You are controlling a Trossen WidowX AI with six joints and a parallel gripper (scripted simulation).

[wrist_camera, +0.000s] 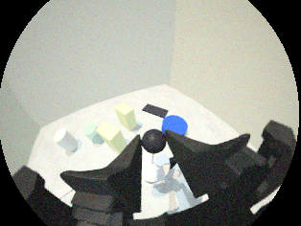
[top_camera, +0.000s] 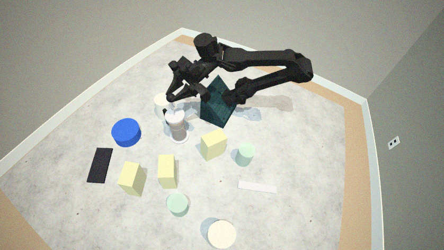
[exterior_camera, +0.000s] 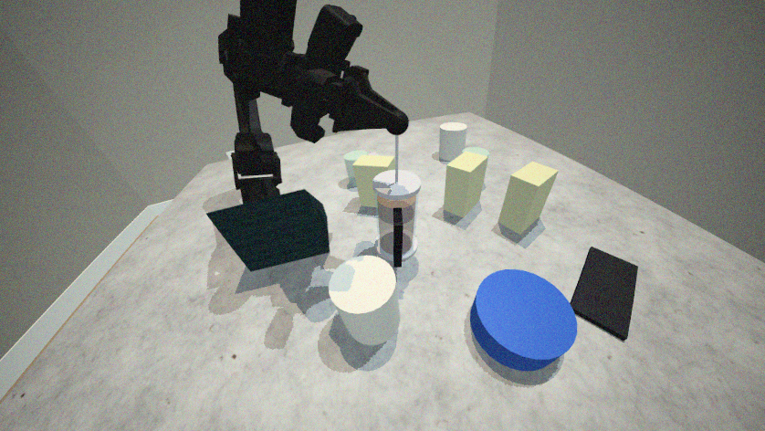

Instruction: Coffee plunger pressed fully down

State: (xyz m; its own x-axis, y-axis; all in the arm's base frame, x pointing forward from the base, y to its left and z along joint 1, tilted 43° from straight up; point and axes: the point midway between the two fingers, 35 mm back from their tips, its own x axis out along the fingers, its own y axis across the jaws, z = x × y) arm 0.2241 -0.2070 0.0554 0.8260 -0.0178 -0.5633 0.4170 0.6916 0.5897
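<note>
Right now my gripper tip is 20 mm past the coffee press, 10 mm to the left of it and 120 mm above it. Also, from my gripper tip: black slab 250 mm ahead, 200 mm to the right, 230 mm below; blue disc 80 mm ahead, 190 mm to the right, 210 mm below; white strip 50 mm ahead, 380 mm to the left, 230 mm below.
</note>
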